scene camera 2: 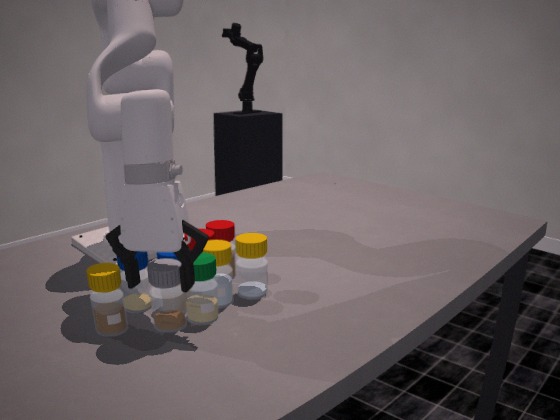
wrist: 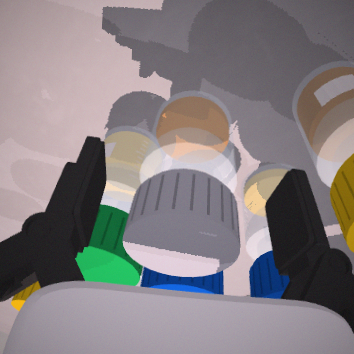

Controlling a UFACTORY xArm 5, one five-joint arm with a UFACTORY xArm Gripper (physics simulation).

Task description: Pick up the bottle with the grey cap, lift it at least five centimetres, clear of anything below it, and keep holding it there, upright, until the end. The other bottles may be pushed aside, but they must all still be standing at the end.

Labels:
A green-capped bottle shows in scene camera 2 (202, 302) and in the wrist view (104, 259). A blue-capped bottle shows in scene camera 2 and in the wrist view. A grey-capped bottle shows in scene camera 2 and in the wrist view. The same spot on the grey-capped bottle: (wrist: 183, 220) is (scene camera 2: 159, 270). One and the same spot on the blue-capped bottle: (wrist: 264, 281) is (scene camera 2: 141, 258).

